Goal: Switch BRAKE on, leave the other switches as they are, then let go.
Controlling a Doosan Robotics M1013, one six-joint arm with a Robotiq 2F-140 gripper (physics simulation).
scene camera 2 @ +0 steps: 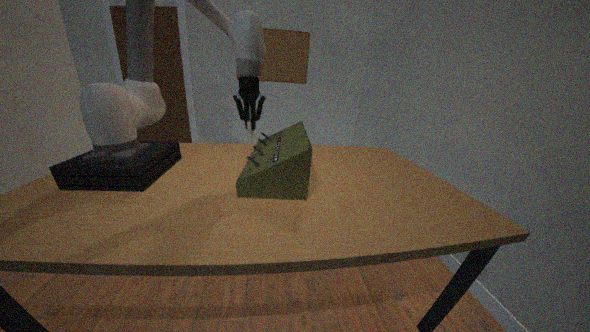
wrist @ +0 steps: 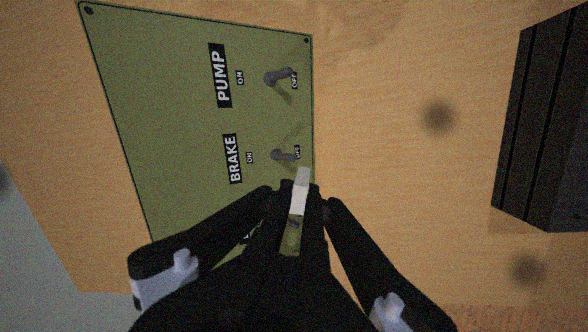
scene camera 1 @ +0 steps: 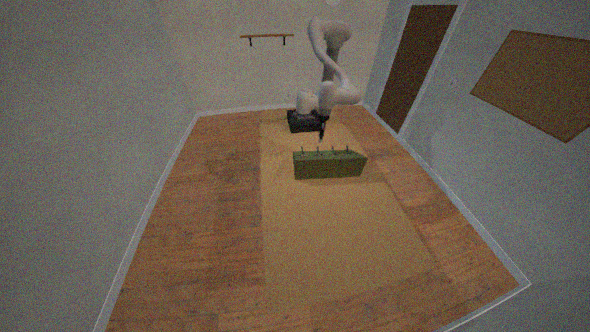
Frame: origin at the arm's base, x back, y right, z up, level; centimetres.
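Where they show: gripper, between the fingertips: [scene camera 2: 250,137] [wrist: 303,177] [scene camera 1: 320,142]; arm's base, origin of its link: [scene camera 2: 119,152] [scene camera 1: 303,115].
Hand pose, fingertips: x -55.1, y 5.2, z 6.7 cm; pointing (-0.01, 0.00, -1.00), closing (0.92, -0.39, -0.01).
Observation:
Each offset is from my fingertips to the centre of the thing. Level surfaces: height alone.
The green sloped switch box {dy -1.2, dx -13.1, dz -9.2 cm} [scene camera 1: 327,169] [scene camera 2: 275,181] [wrist: 160,125] stands on the table. In the wrist view the BRAKE lever {dy +2.7, dx -2.8, dz -4.4 cm} [wrist: 285,156] leans to its OFF label, and the PUMP lever {dy +14.4, dx -0.3, dz -4.4 cm} [wrist: 278,76] also leans to OFF. The BRAKE label {dy +4.4, dx -10.8, dz -2.9 cm} [wrist: 232,158] is readable. The LAMP and DRIVE labels are hidden behind the gripper. My gripper [scene camera 1: 320,140] [scene camera 2: 251,131] [wrist: 303,177] is shut and empty, its pale fingertips pressed together. It points down above the levered side of the box, close to the BRAKE lever in the wrist view; contact cannot be made out.
The arm's black base [scene camera 1: 304,121] [scene camera 2: 120,165] [wrist: 540,125] stands on the table {dz -15.9 cm} [scene camera 1: 330,235] [scene camera 2: 380,215] [wrist: 400,65], on the levered side of the box. Several levers stick up from the box in a row.

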